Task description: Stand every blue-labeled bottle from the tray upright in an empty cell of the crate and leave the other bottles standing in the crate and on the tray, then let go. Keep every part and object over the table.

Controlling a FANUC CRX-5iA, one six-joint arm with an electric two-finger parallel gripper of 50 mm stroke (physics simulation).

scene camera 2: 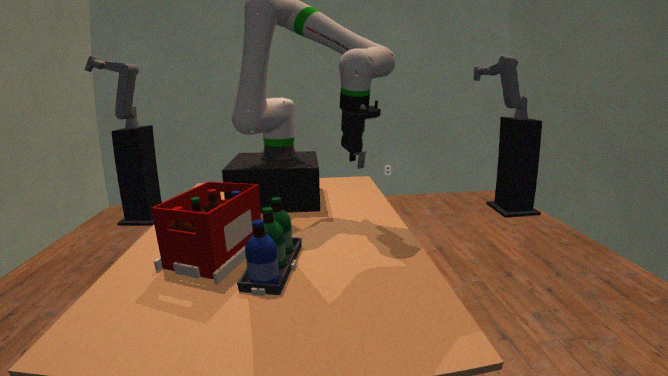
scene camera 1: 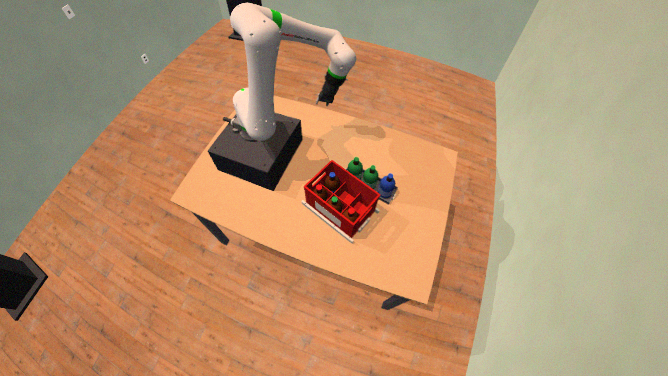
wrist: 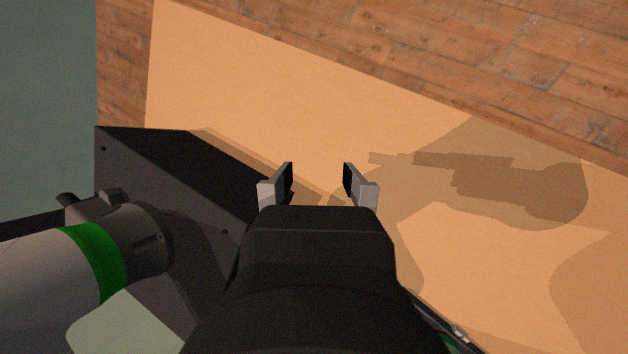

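Seen in the pictures: gripper, fingertip midpoint: point(scene camera 2: 356, 164) point(scene camera 1: 321, 103) point(wrist: 317, 172); arm's base at its link origin: point(scene camera 2: 279, 158) point(wrist: 147, 237).
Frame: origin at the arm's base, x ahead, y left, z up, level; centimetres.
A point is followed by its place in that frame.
A blue-labeled bottle point(scene camera 1: 387, 185) {x 70.9, y 0.5, z -5.4 cm} point(scene camera 2: 262, 256) {x 74.2, y 4.2, z -7.9 cm} stands upright at the near end of the dark tray point(scene camera 1: 389, 201) {x 74.6, y -1.7, z -14.7 cm} point(scene camera 2: 260, 288) {x 75.8, y 3.2, z -15.3 cm} in scene camera 2. Two green bottles point(scene camera 1: 370, 176) {x 62.0, y 1.6, z -5.1 cm} point(scene camera 2: 273, 235) {x 64.9, y 5.6, z -6.8 cm} stand behind it on the tray. The red crate point(scene camera 1: 367, 220) {x 68.2, y -15.8, z -13.9 cm} point(scene camera 2: 185, 245) {x 67.1, y -17.1, z -8.6 cm} stands beside the tray. It holds a brown bottle with a blue cap point(scene camera 1: 332, 181) {x 47.2, y -8.8, z -4.1 cm}, two with red caps and one with a green cap; two cells on the tray side look empty. My gripper point(scene camera 1: 323, 103) {x 23.9, y 29.5, z 1.7 cm} point(scene camera 2: 357, 159) {x 23.9, y 29.5, z 1.7 cm} point(wrist: 317, 172) {x 23.9, y 29.5, z 1.7 cm} is open and empty, high above the table's far part, away from crate and tray.
The black robot base point(scene camera 1: 255, 150) {x 7.6, y -10.7, z 0.2 cm} point(scene camera 2: 271, 175) {x 19.0, y -0.8, z -2.6 cm} point(wrist: 200, 165) {x 0.9, y 15.6, z -6.8 cm} stands on the table point(scene camera 1: 240, 210) {x 9.8, y -35.7, z -16.9 cm} point(scene camera 2: 350, 320) {x 86.4, y 22.7, z -16.9 cm} point(wrist: 250, 80) {x -2.3, y 34.1, z -16.9 cm}. Light strips point(scene camera 1: 327, 221) {x 51.6, y -23.8, z -14.1 cm} point(scene camera 2: 186, 270) {x 68.2, y -17.7, z -15.2 cm} lie around the crate's foot. Two small arms on black pedestals point(scene camera 2: 137, 175) point(scene camera 2: 517, 165) stand on the floor behind.
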